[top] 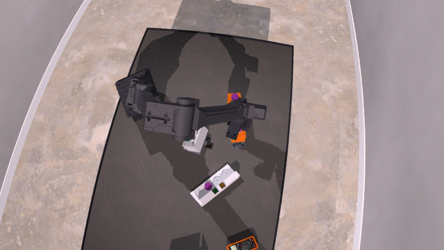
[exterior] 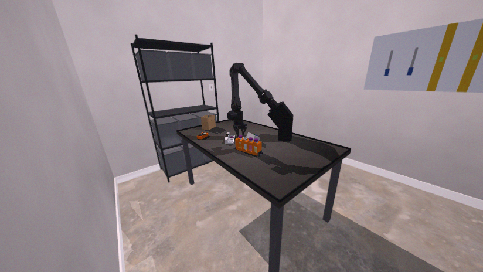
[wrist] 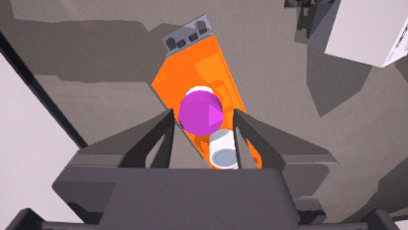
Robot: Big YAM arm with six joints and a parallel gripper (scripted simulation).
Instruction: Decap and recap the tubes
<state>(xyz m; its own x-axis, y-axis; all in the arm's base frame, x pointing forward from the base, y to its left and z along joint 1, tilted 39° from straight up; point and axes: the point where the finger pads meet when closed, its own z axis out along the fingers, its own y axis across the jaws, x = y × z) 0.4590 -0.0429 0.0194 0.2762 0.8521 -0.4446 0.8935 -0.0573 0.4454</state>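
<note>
My gripper is now 1 cm above the cap. Also, from my hand: green key: 22 cm behind, 5 cm to the right, 6 cm below; then blue key: 21 cm behind, 6 cm below; then key housing: 20 cm behind, 3 cm to the right, 7 cm below.
</note>
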